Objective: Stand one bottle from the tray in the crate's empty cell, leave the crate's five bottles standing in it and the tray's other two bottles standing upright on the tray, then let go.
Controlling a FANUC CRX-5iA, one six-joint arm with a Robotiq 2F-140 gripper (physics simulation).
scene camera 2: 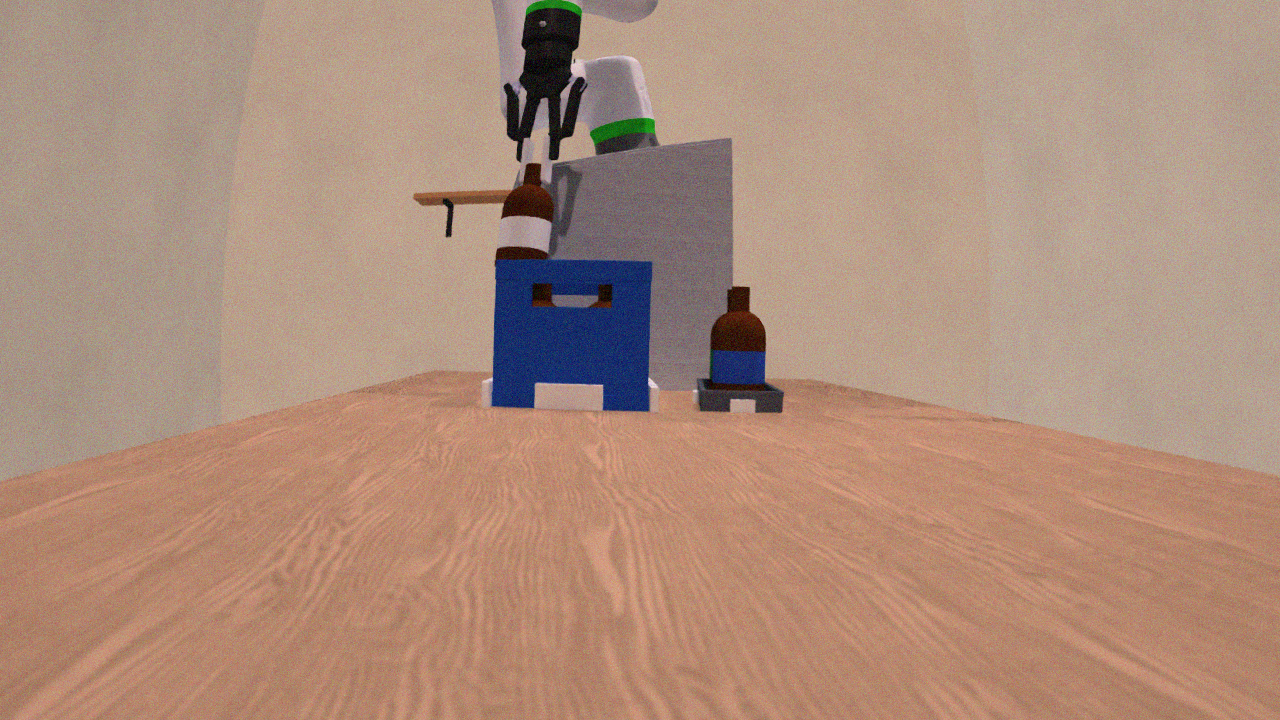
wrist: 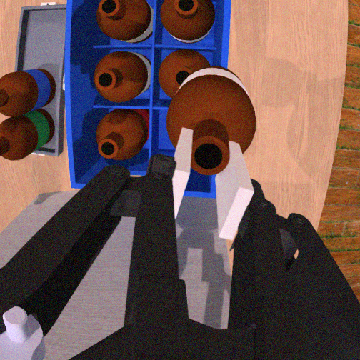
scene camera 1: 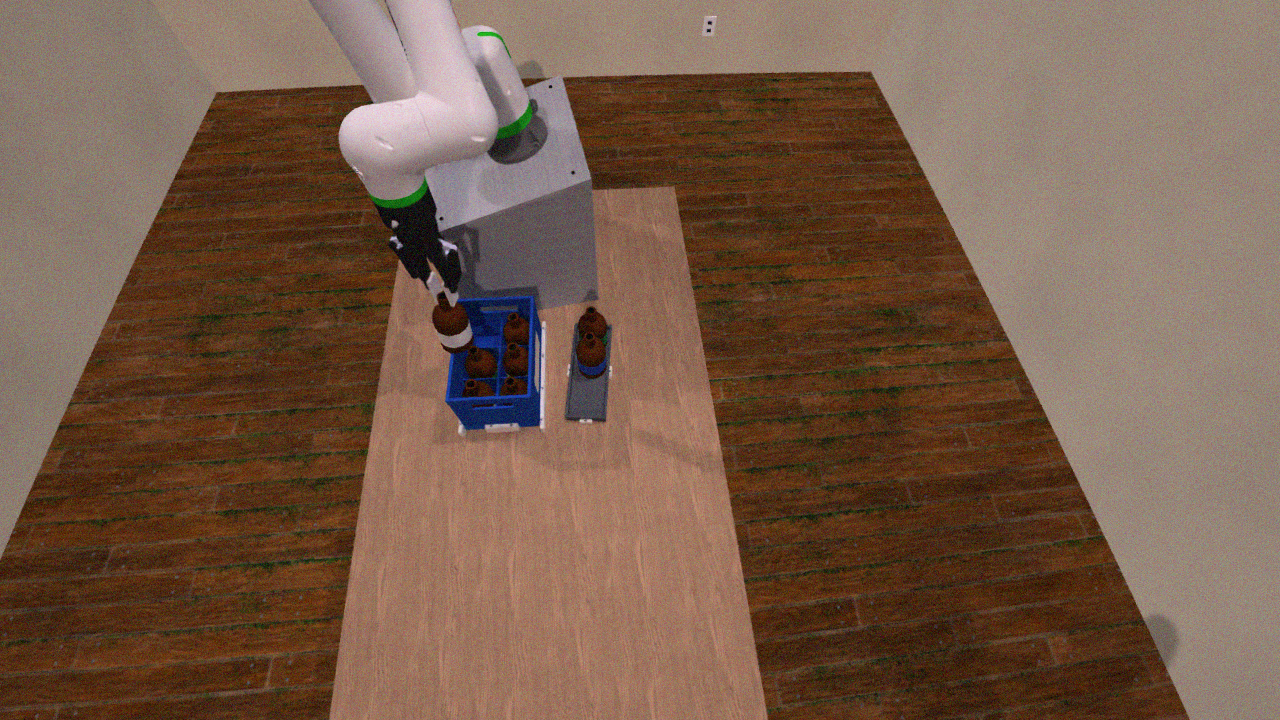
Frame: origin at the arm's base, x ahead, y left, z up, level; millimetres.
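Where they show: gripper, fingertip midpoint: [scene camera 2: 534, 182] [scene camera 1: 447, 300]; arm's base, origin of the base link: [scene camera 1: 517, 140].
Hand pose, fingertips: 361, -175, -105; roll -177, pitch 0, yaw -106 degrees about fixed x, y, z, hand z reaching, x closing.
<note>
Each offset is from my fingertips to the top centre of the thing, as dx, dy, dz. Level surfaces: height alone.
My gripper [scene camera 1: 443, 291] [scene camera 2: 534, 168] [wrist: 204, 154] is shut on the neck of a brown bottle with a white label {+15, -7, +27} [scene camera 1: 452, 326] [scene camera 2: 526, 231] [wrist: 212, 107]. The bottle leans slightly, its base near rim height at the left wall of the blue crate {+45, +66, -131} [scene camera 1: 501, 416] [scene camera 2: 572, 349] [wrist: 71, 100]. Whether it touches the wall cannot be told. The back-left cell [wrist: 161, 131] is empty, partly hidden by the held bottle in the wrist view. Brown bottles stand in the other cells. A blue-labelled bottle {+38, +293, -146} [scene camera 1: 590, 351] [scene camera 2: 737, 335] [wrist: 20, 93] and a green-labelled bottle {-36, +304, -146} [scene camera 1: 591, 321] [wrist: 19, 138] stand on the tray {+54, +286, -281} [scene camera 1: 586, 402] [scene camera 2: 771, 400] [wrist: 42, 40].
The grey robot pedestal [scene camera 1: 528, 259] [scene camera 2: 662, 232] stands close behind the crate. The tray lies right of the crate in the scene views, with a narrow gap. White brackets [scene camera 1: 542, 376] [scene camera 2: 568, 396] edge the crate's foot on the wooden table {dz -306} [scene camera 1: 554, 555] [scene camera 2: 626, 555].
</note>
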